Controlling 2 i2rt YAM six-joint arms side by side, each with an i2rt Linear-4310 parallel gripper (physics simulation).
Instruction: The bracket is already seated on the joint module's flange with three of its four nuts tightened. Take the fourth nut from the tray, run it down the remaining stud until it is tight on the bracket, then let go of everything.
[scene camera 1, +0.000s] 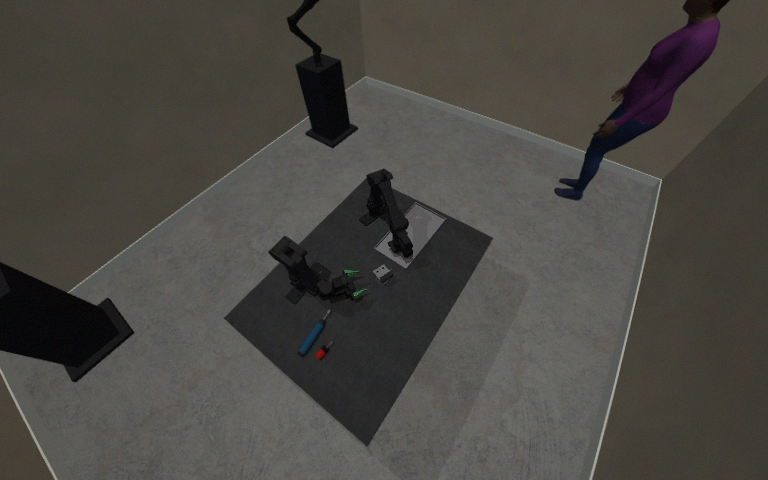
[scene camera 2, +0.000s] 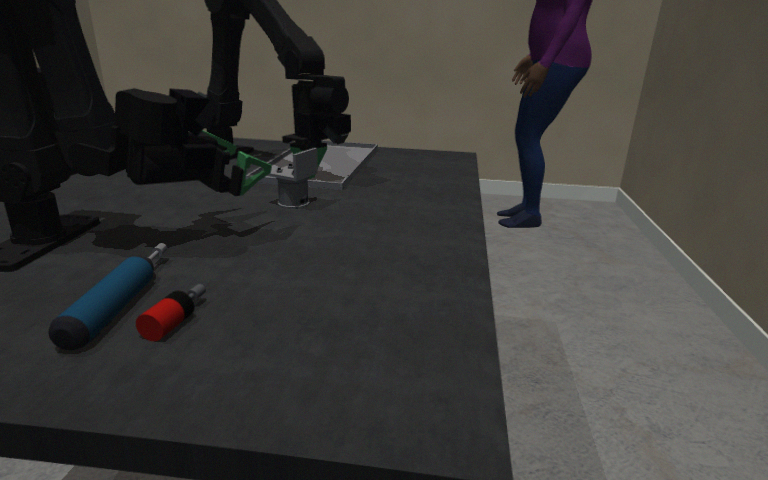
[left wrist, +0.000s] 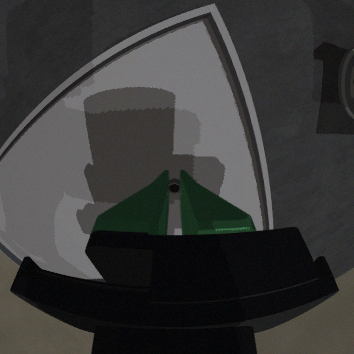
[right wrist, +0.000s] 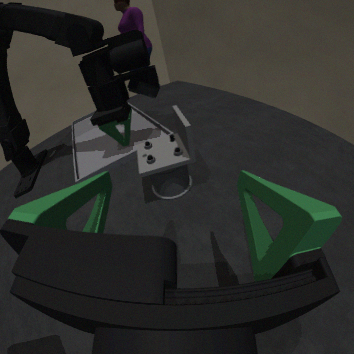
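Pixels of known places: left gripper, fingertip midpoint: (scene camera 1: 398, 253) (scene camera 2: 310, 177) (left wrist: 173, 177) (right wrist: 126, 144); right gripper, fingertip midpoint: (scene camera 1: 363, 280) (scene camera 2: 252, 158) (right wrist: 174, 177); left arm's base, link origin: (scene camera 1: 374, 214) (right wrist: 32, 171); right arm's base, link origin: (scene camera 1: 303, 286) (scene camera 2: 40, 242).
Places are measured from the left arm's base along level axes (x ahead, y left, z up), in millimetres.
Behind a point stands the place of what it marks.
Note:
The bracket (scene camera 1: 382, 271) {x 353, y -248, z 65 mm} (scene camera 2: 305, 164) {x 392, y -262, z 86 mm} (right wrist: 162, 155) {x 355, y -265, z 65 mm} sits on top of the joint module (scene camera 2: 292, 193) {x 371, y -279, z 30 mm} (right wrist: 172, 184) {x 355, y -282, z 27 mm}, with several studs and nuts on its plate. My left gripper (left wrist: 173, 177) {x 305, y -84, z 4 mm} (right wrist: 126, 144) {x 305, y -84, z 4 mm} is shut on a small dark nut (left wrist: 174, 187) {x 300, y -84, z 9 mm}, which shows between its fingertips. It points down over the pale tray (scene camera 1: 430, 219) {x 263, y 216, z 4 mm} (scene camera 2: 355, 161) {x 334, y 108, z 4 mm} (left wrist: 187, 60) {x 378, y -110, z 4 mm} (right wrist: 90, 152) {x 213, y -56, z 4 mm}, beside the bracket; its height above the tray is hard to tell. My right gripper (scene camera 1: 363, 281) {x 346, y -364, z 113 mm} (right wrist: 174, 177) {x 346, y -364, z 113 mm} is wide open and empty, with its fingers directed at the joint module and apart from it.
A blue-handled tool (scene camera 1: 310, 338) {x 377, y -713, z 40 mm} (scene camera 2: 110, 297) {x 393, y -725, z 33 mm} and a short red tool (scene camera 1: 321, 353) {x 463, y -714, z 33 mm} (scene camera 2: 161, 319) {x 471, y -734, z 28 mm} lie on the dark table top (scene camera 1: 396, 350) {x 673, y -451, z 0 mm} (scene camera 2: 339, 339) {x 648, y -656, z 0 mm}, on the right arm's side. A person (scene camera 1: 662, 73) (scene camera 2: 543, 96) stands beyond the table.

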